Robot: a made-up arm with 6 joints.
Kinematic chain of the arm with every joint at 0, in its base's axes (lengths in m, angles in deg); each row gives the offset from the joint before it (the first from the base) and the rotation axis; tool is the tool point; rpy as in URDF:
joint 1: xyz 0 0 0.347 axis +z
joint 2: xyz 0 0 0 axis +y
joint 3: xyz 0.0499 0 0.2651 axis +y
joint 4: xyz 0.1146 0 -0.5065 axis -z
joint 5: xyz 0 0 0 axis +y
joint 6: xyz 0.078 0 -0.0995 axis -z
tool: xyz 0 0 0 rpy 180 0 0
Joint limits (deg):
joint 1: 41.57..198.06
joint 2: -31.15..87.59
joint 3: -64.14..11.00
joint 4: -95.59..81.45
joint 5: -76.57..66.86
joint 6: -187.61..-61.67
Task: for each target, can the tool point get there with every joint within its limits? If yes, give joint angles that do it. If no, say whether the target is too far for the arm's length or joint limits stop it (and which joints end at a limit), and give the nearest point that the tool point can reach.
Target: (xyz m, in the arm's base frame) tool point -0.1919 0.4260 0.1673
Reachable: yes | joints 114.25 -9.14 -26.32 -2.87 38.37 -168.87
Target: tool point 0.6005 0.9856 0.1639
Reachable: no: too far | nearest point 0.3604 0.5915 0.2371 | short by 0.467 m
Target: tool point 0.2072 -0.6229 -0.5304
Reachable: no: too far | nearest point 0.0666 -0.2003 -0.1259 | short by 0.602 m
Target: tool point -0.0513 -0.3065 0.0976
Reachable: yes | joints 81.56 76.62 -2.84 13.05 49.76 -143.82
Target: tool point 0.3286 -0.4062 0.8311
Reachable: no: joint limits stop it (at a limit: joint 2, joint 3, joint 5) | nearest point 0.2210 -0.2733 0.3473 | short by 0.513 m
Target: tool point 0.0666 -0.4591 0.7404
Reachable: no: joint limits stop it (at a limit: joint 2, joint 3, joint 5) | nearest point 0.0505 -0.3478 0.3473 | short by 0.409 m
